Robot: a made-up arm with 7 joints. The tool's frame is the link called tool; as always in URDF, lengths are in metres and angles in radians.
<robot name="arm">
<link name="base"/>
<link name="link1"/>
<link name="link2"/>
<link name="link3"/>
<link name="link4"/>
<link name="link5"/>
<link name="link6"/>
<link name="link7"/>
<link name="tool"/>
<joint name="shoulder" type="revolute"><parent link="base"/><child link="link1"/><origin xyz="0 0 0.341" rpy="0 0 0"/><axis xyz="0 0 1"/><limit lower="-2.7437" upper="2.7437"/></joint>
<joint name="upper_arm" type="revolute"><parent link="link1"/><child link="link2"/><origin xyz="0 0 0" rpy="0 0 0"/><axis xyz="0 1 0"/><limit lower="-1.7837" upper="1.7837"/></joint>
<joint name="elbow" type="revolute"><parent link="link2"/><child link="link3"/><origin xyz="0 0 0.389" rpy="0 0 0"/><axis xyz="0 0 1"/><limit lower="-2.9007" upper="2.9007"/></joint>
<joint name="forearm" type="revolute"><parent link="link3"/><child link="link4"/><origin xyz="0.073 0 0" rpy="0 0 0"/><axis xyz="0 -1 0"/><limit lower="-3.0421" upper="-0.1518"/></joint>
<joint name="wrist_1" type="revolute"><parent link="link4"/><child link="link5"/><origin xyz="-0.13 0 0.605" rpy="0 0 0"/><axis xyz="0 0 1"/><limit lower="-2.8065" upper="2.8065"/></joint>
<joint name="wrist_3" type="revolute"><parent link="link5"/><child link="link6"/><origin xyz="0 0 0" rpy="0 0 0"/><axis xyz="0 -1 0"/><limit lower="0.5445" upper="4.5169"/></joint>
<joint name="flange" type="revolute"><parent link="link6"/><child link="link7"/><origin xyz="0.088 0 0" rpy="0 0 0"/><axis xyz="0 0 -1"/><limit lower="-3.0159" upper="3.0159"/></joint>
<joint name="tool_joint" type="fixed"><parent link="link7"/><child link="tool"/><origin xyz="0 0 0" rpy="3.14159 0 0"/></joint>
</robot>
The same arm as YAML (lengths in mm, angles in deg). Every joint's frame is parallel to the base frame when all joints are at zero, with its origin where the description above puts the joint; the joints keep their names.
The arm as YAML. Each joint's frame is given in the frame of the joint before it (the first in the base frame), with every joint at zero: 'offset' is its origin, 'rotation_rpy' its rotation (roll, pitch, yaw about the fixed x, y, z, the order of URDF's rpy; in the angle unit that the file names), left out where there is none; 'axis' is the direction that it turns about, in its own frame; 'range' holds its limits. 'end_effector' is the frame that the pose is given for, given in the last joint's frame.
length_unit: mm
angle_unit: deg
chain:
  - id: shoulder
    offset: [0.0, 0.0, 341.0]
    axis: "+z"
    range: [-157.2, 157.2]
  - id: upper_arm
    offset: [0.0, 0.0, 0.0]
    axis: "+y"
    range: [-102.2, 102.2]
  - id: elbow
    offset: [0.0, 0.0, 389.0]
    axis: "+z"
    range: [-166.2, 166.2]
  - id: forearm
    offset: [73.0, 0.0, 0.0]
    axis: "-y"
    range: [-174.3, -8.7]
  - id: wrist_1
    offset: [-130.0, 0.0, 605.0]
    axis: "+z"
    range: [-160.8, 160.8]
  - id: wrist_3
    offset: [0.0, 0.0, 0.0]
    axis: "-y"
    range: [31.2, 258.8]
  - id: flange
    offset: [88.0, 0.0, 0.0]
    axis: "-z"
    range: [-172.8, 172.8]
end_effector:
  offset: [0.0, 0.0, 0.0]
  rotation_rpy: [180.0, 0.0, 0.0]

